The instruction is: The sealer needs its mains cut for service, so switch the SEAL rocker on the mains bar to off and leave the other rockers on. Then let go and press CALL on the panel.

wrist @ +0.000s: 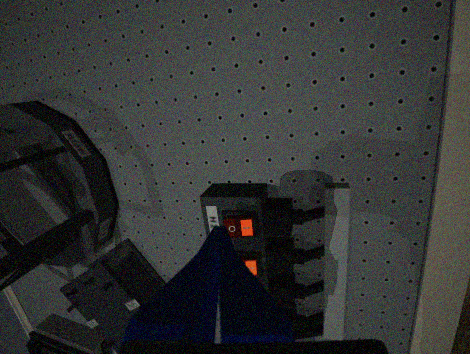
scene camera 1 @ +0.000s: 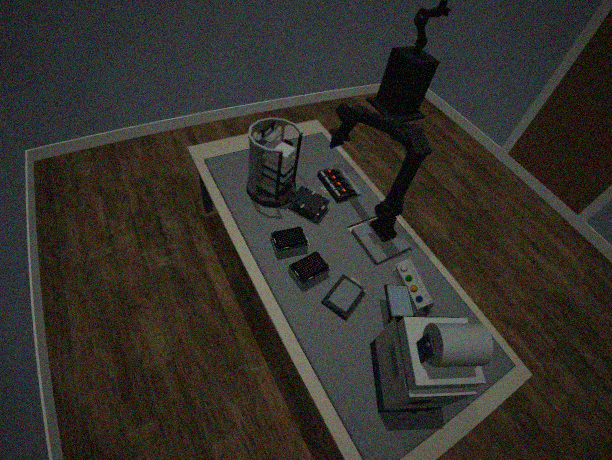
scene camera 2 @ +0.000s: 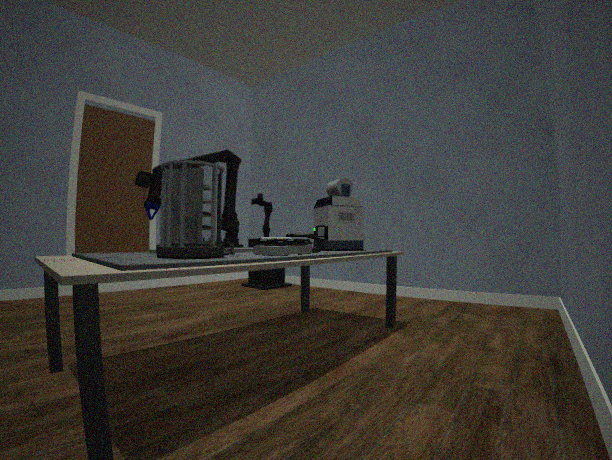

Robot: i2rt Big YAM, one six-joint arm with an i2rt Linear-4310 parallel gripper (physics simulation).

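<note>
The mains bar [scene camera 1: 342,192] [wrist: 240,204] is a black block with orange-lit rockers. In the wrist view its end rocker [wrist: 239,228] shows a lit orange half beside a partly covered label, and a second lit rocker [wrist: 251,267] shows past the fingers. The SEAL label and the farther rockers are hidden behind the fingers. My gripper [scene camera 1: 333,145] [scene camera 2: 151,216] [wrist: 220,234] is shut and empty, pointing down above the table, with its blue tips over the bar's label side in the wrist view. The panel [scene camera 1: 418,281] is a white strip with white, green, yellow and blue buttons; its lettering is unreadable.
A tall round cage rack [scene camera 1: 298,157] [scene camera 2: 190,251] [wrist: 97,160] stands near the bar, with a dark box [scene camera 1: 311,205] [wrist: 107,295] beside it. White strip [wrist: 340,260] lies beyond the plugs. Two dark bins [scene camera 1: 290,239] [scene camera 1: 309,267], a small screen [scene camera 1: 400,300] and a large machine [scene camera 1: 392,372] [scene camera 2: 340,227] stand farther along.
</note>
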